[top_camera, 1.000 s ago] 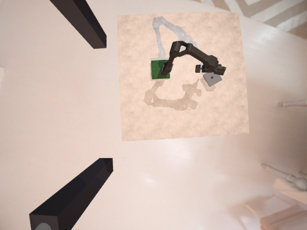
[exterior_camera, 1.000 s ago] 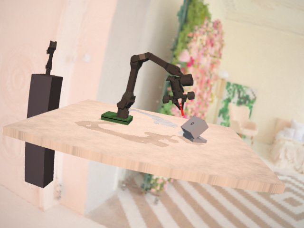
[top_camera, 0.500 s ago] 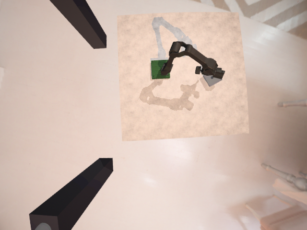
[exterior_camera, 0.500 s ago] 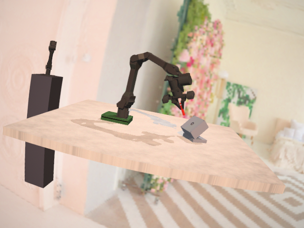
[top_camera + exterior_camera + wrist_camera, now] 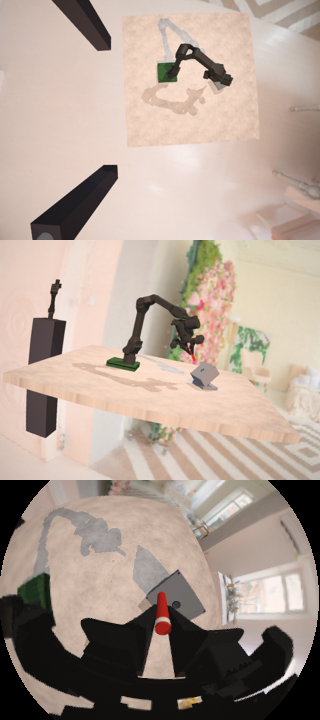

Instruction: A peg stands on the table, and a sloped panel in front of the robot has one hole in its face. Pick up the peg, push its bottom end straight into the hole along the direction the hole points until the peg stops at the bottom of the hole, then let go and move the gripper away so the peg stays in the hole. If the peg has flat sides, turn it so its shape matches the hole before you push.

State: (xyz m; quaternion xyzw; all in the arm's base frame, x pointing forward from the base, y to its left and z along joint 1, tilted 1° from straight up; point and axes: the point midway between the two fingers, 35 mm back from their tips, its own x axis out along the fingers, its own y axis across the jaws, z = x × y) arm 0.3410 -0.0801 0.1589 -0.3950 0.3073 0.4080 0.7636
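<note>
The grey sloped panel is 9 cm ahead of my gripper tip, 1 cm to the right of it and 9 cm below it. From my gripper tip the other things lie so: red peg: 1 cm behind, 1 cm above.
</note>
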